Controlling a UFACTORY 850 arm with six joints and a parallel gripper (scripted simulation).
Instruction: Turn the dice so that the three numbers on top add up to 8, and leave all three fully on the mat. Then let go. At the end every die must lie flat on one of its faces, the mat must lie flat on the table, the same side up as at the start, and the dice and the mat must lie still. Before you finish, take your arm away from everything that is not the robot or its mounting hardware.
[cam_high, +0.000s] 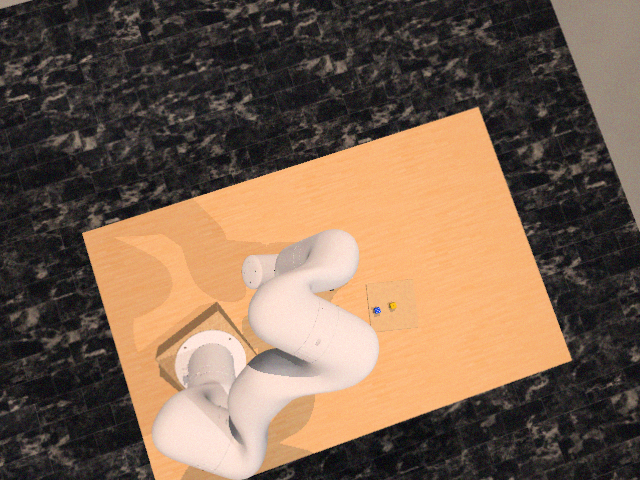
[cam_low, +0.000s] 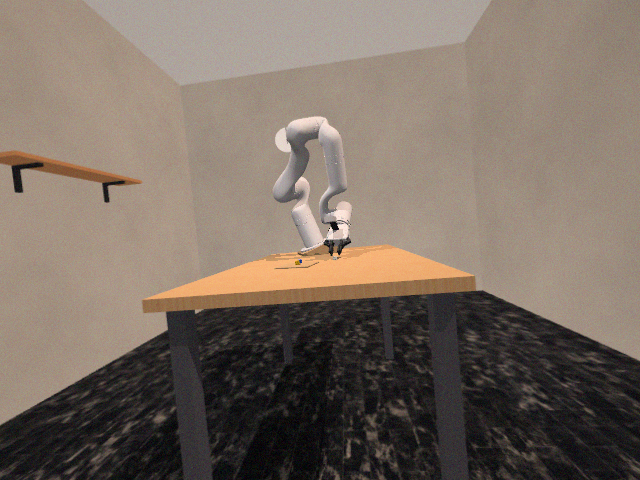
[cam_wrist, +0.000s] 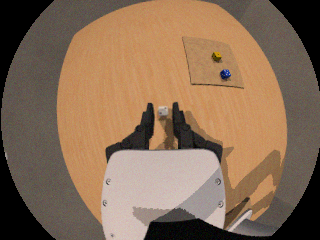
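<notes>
Now: hand 20 mm short of the white die and 30 mm above it. Round my hand: tan mat (130 mm ahead, 140 mm to the right, 40 mm below); then blue die (80 mm ahead, 140 mm to the right, 30 mm below); then yellow die (130 mm ahead, 140 mm to the right, 30 mm below).
</notes>
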